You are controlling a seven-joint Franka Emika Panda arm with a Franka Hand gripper.
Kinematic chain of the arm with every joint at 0, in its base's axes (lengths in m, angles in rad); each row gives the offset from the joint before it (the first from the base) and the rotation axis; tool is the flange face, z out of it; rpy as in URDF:
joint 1: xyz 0 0 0.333 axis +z
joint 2: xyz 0 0 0 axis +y
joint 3: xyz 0 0 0.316 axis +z
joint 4: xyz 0.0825 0 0 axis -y
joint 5: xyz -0.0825 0 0.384 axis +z
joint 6: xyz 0 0 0 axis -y
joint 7: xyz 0.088 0 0 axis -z
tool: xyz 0 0 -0.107 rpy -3.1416 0 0
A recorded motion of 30 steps. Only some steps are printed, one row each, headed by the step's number.
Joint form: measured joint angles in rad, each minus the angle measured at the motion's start. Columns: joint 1, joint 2, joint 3, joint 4, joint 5, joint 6, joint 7.
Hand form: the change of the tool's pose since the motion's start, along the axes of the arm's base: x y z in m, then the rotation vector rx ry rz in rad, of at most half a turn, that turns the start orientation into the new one. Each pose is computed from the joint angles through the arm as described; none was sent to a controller.
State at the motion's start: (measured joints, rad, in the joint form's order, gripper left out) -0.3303 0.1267 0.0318 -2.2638 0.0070 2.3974 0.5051
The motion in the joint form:
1: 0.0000 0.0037 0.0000 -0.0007 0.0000 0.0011 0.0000
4: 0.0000 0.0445 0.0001 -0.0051 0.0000 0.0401 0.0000
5: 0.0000 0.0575 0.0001 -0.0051 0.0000 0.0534 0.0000
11: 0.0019 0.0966 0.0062 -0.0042 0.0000 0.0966 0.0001
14: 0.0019 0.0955 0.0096 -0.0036 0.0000 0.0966 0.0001
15: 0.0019 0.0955 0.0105 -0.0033 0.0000 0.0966 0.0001
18: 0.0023 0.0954 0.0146 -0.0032 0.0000 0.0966 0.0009
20: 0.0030 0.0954 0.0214 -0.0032 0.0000 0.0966 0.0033
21: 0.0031 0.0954 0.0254 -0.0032 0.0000 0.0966 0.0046
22: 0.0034 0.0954 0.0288 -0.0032 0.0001 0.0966 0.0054
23: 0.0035 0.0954 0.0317 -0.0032 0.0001 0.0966 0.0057
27: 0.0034 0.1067 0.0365 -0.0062 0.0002 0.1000 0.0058
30: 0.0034 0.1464 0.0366 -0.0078 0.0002 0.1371 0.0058
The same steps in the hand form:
1: -0.0002 0.0001 -0.0022 0.0011 0.0031 0.0000
4: 0.0008 -0.0002 -0.0222 0.0039 0.0087 -0.0003
5: 0.0015 -0.0004 -0.0280 0.0042 0.0083 -0.0004
11: 0.0051 0.0030 -0.0448 0.0049 0.0028 0.0069
14: 0.0059 0.0047 -0.0439 0.0051 0.0010 0.0102
15: 0.0061 0.0051 -0.0438 0.0052 0.0006 0.0111
18: 0.0069 0.0074 -0.0437 0.0060 0.0001 0.0147
20: 0.0080 0.0113 -0.0437 0.0074 -0.0003 0.0196
21: 0.0086 0.0135 -0.0436 0.0083 -0.0006 0.0223
22: 0.0091 0.0154 -0.0436 0.0090 -0.0008 0.0251
23: 0.0095 0.0169 -0.0436 0.0096 -0.0010 0.0277
27: 0.0087 0.0199 -0.0505 0.0144 0.0089 0.0320
30: 0.0087 0.0201 -0.0690 0.0178 0.0122 0.0313

